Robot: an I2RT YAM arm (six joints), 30 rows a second.
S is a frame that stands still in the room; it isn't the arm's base.
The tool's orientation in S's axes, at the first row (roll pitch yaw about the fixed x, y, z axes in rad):
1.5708 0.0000 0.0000
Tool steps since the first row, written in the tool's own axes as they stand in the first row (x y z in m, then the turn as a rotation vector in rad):
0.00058 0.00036 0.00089 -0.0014 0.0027 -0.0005
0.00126 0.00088 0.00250 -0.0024 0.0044 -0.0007
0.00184 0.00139 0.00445 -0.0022 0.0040 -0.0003
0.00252 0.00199 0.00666 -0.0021 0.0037 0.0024
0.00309 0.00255 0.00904 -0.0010 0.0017 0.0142
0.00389 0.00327 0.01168 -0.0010 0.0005 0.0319
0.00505 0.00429 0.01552 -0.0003 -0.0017 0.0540
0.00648 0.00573 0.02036 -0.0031 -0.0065 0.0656
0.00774 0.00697 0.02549 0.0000 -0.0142 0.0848
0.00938 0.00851 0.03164 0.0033 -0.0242 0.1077
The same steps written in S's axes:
0.00058 -0.00089 0.00036 -0.0014 0.0005 0.0027
0.00126 -0.00250 0.00088 -0.0024 0.0007 0.0044
0.00184 -0.00445 0.00139 -0.0022 0.0003 0.0040
0.00252 -0.00666 0.00199 -0.0021 -0.0024 0.0037
0.00309 -0.00904 0.00255 -0.0010 -0.0142 0.0017
0.00389 -0.01168 0.00327 -0.0010 -0.0319 0.0005
0.00505 -0.01552 0.00429 -0.0003 -0.0540 -0.0017
0.00648 -0.02036 0.00573 -0.0031 -0.0656 -0.0065
0.00774 -0.02549 0.00697 0.0000 -0.0848 -0.0142
0.00938 -0.03164 0.00851 0.0033 -0.1077 -0.0242

